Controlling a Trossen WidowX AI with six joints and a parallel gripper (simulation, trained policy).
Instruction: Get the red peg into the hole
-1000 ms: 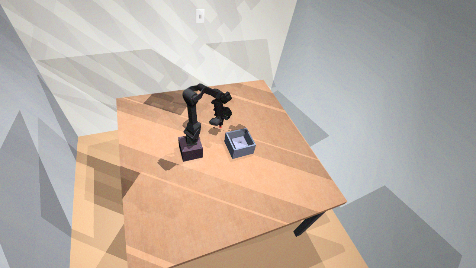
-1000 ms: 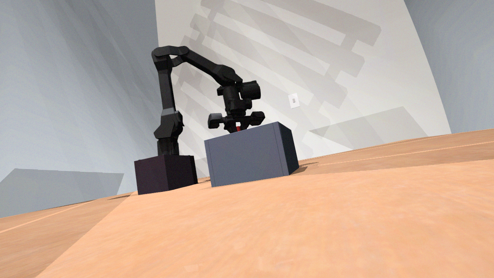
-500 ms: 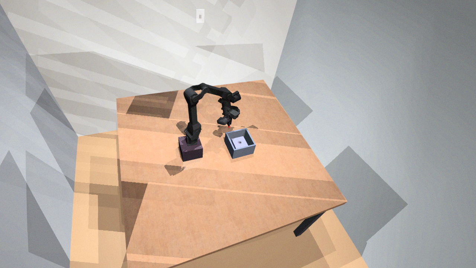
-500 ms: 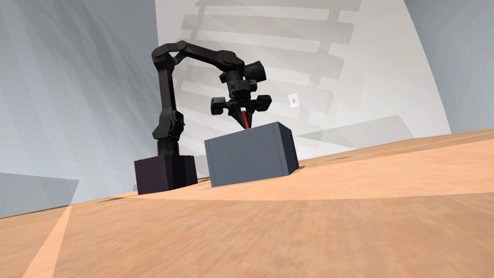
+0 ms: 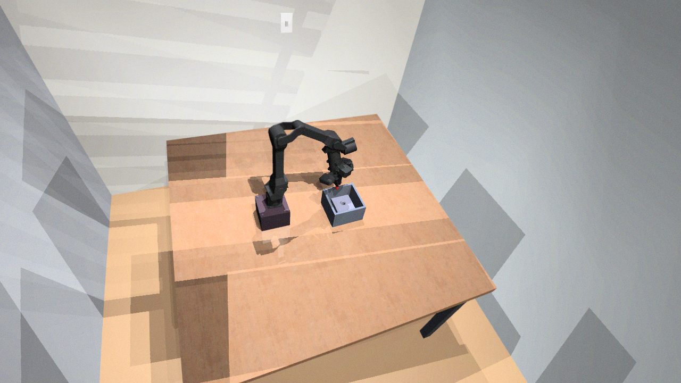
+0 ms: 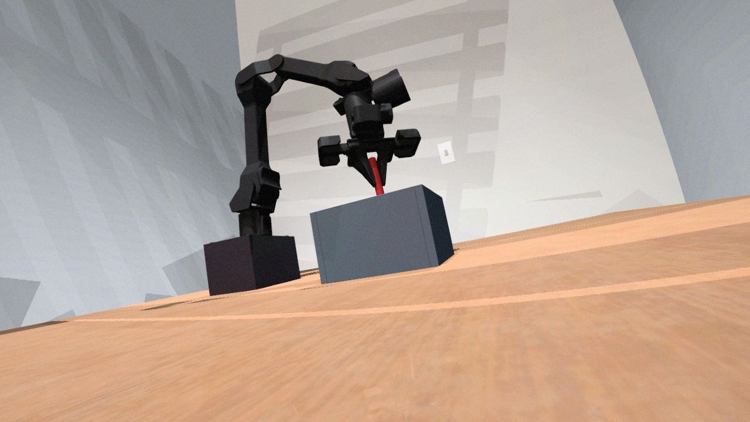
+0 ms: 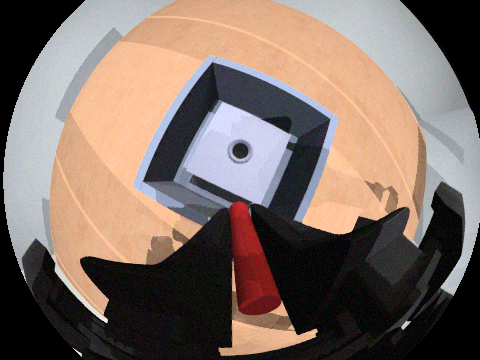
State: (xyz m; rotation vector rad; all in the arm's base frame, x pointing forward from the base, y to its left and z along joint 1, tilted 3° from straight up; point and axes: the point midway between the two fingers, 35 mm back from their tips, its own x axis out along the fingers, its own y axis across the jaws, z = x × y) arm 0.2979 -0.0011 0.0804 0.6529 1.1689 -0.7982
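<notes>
Right now the red peg is 1 cm behind my gripper tip, 1 cm to the left of it and 2 cm above it. Also, from my gripper tip: pale plate 2 cm ahead, 5 cm to the right, 9 cm below; then grey box 2 cm ahead, 5 cm to the right, 11 cm below.
</notes>
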